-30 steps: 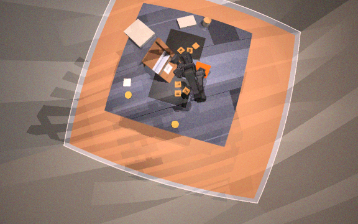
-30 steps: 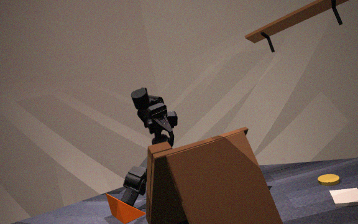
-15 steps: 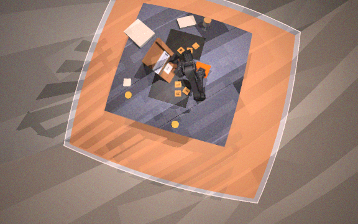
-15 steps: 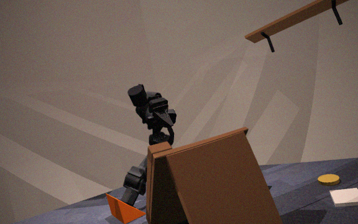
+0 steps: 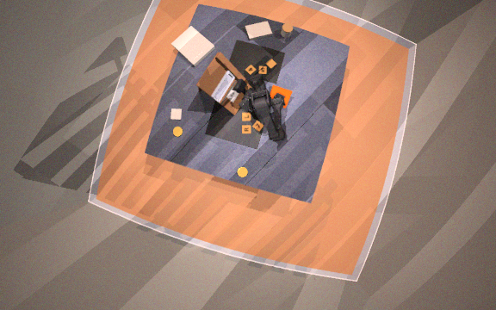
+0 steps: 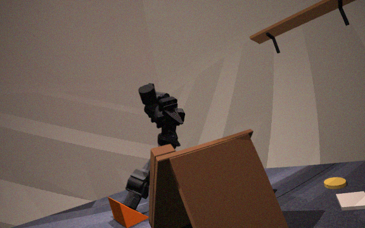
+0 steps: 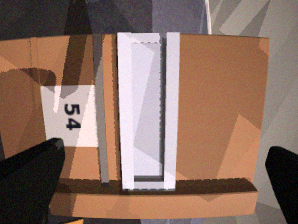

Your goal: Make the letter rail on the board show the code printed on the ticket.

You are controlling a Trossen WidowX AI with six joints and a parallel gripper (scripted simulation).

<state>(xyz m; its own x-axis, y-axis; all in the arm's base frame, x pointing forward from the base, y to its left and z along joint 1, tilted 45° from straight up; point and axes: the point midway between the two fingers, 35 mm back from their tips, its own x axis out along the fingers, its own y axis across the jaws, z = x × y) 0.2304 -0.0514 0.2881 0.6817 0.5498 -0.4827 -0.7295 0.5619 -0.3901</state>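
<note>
Right now the orange tile marked 4 is 300 mm to the right of my gripper tip, 290 mm below it and 50 mm ahead of it. Also, from my gripper tip: orange tile: 410 mm to the right, 290 mm below, 70 mm behind; white ticket: 200 mm below, 70 mm ahead, 50 mm to the right; dark mat: 290 mm below, 140 mm to the right, 20 mm behind.
</note>
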